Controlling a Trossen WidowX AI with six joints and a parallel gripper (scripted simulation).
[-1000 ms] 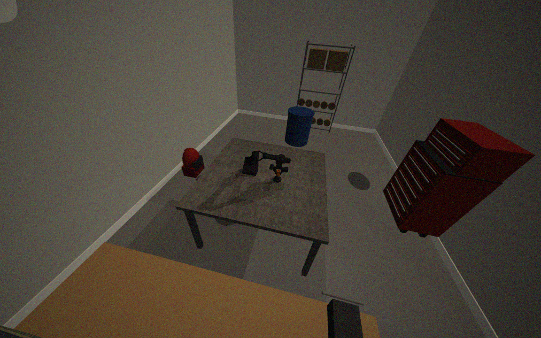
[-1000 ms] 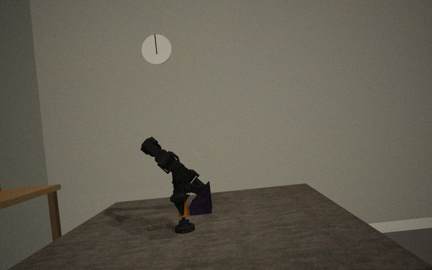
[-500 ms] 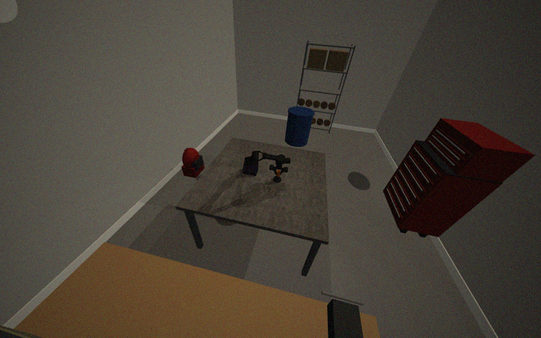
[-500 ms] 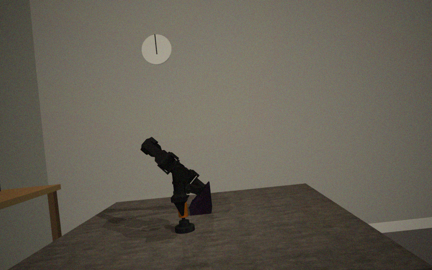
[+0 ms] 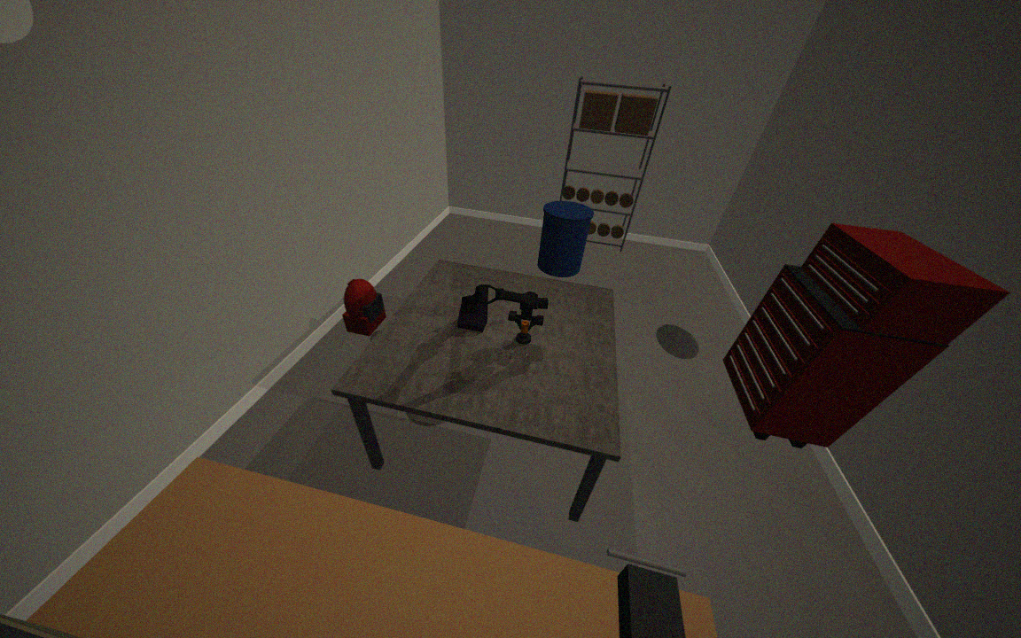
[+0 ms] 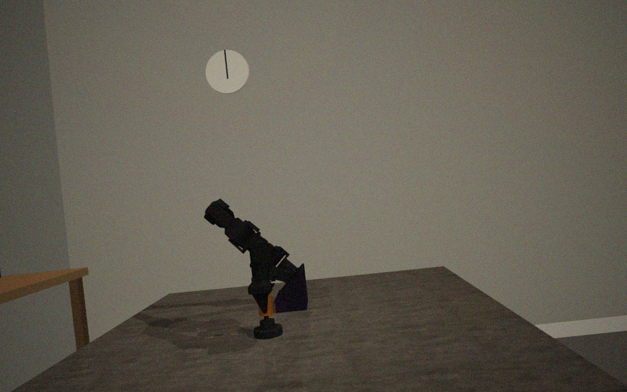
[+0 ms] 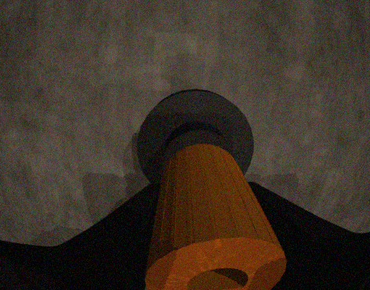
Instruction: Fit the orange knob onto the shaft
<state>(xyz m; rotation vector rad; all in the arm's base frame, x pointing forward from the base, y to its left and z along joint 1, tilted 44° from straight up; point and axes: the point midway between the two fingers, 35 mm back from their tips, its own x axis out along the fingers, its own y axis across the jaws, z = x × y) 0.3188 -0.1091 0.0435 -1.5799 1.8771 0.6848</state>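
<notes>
The orange knob is 2 cm above my gripper tip. The rest, counted from my gripper tip: dark round pedestal (4 cm below).
</notes>
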